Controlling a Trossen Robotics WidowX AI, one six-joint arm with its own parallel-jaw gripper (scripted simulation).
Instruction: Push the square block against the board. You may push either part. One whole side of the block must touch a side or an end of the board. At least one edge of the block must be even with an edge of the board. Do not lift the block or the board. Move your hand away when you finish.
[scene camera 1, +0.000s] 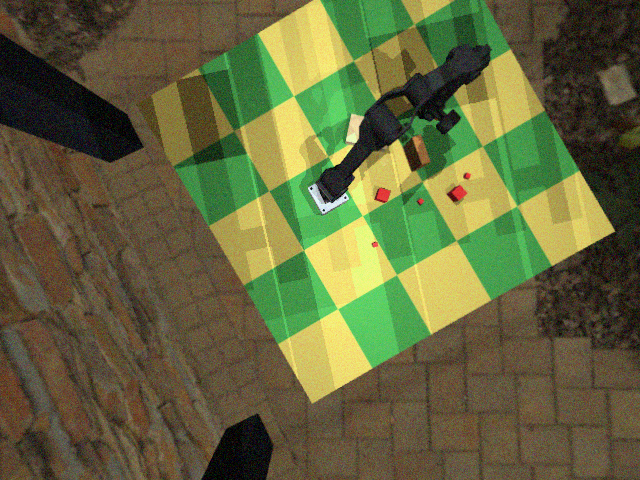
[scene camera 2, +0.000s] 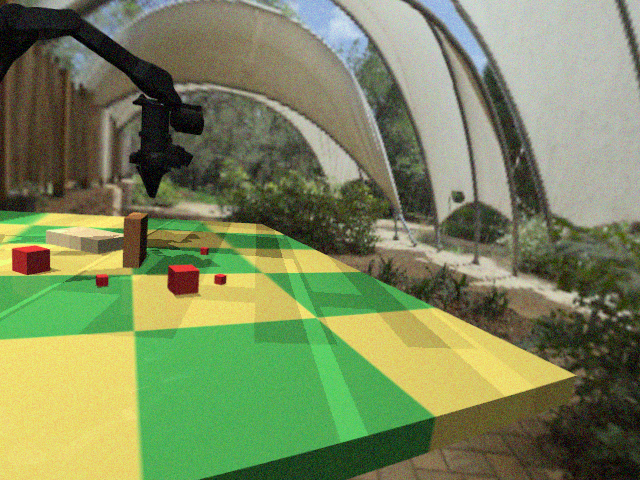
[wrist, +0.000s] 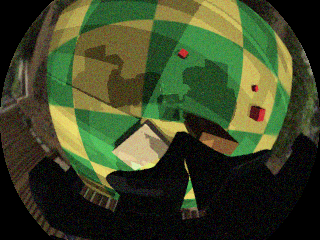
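Scene camera 2 shows the gripper (scene camera 2: 152, 197) shut and holding nothing, along with a board (scene camera 2: 91, 240), a square block (scene camera 2: 135, 224) and a cube (scene camera 2: 182, 279). The wrist view has the gripper (wrist: 180, 135) too, together with the board (wrist: 146, 144) and the square block (wrist: 211, 134). In scene camera 1, the gripper (scene camera 1: 420, 117) is visible as well.
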